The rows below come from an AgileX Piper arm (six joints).
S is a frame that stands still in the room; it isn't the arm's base.
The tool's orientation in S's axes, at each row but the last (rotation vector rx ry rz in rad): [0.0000, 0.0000, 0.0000]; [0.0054, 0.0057, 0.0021]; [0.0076, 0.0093, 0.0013]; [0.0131, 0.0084, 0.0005]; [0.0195, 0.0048, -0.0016]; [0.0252, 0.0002, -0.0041]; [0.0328, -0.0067, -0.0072]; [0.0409, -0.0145, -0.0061]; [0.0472, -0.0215, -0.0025]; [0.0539, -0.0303, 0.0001]
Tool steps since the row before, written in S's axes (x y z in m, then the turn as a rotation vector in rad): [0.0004, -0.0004, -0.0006, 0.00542, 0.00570, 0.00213]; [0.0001, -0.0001, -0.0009, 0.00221, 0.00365, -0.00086]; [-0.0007, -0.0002, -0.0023, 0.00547, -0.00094, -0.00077]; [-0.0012, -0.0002, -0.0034, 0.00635, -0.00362, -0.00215]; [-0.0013, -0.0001, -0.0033, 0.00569, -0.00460, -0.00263]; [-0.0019, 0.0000, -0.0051, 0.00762, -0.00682, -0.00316]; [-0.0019, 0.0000, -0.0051, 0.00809, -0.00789, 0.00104]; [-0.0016, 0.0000, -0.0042, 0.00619, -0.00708, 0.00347]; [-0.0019, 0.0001, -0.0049, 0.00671, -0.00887, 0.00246]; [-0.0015, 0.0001, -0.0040, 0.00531, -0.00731, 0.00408]
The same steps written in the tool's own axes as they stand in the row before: [0.0004, -0.0004, -0.0006, 0.00542, 0.00570, 0.00213]; [0.0001, -0.0001, -0.0009, 0.00222, 0.00364, -0.00087]; [-0.0007, -0.0002, -0.0023, 0.00548, -0.00095, -0.00071]; [-0.0012, -0.0002, -0.0034, 0.00637, -0.00365, -0.00205]; [-0.0013, -0.0002, -0.0033, 0.00571, -0.00464, -0.00251]; [-0.0019, -0.0001, -0.0051, 0.00765, -0.00687, -0.00299]; [-0.0019, -0.0002, -0.0051, 0.00815, -0.00779, 0.00124]; [-0.0017, -0.0002, -0.0042, 0.00628, -0.00690, 0.00367]; [-0.0020, -0.0001, -0.0049, 0.00679, -0.00873, 0.00273]; [-0.0016, -0.0001, -0.0040, 0.00544, -0.00708, 0.00431]
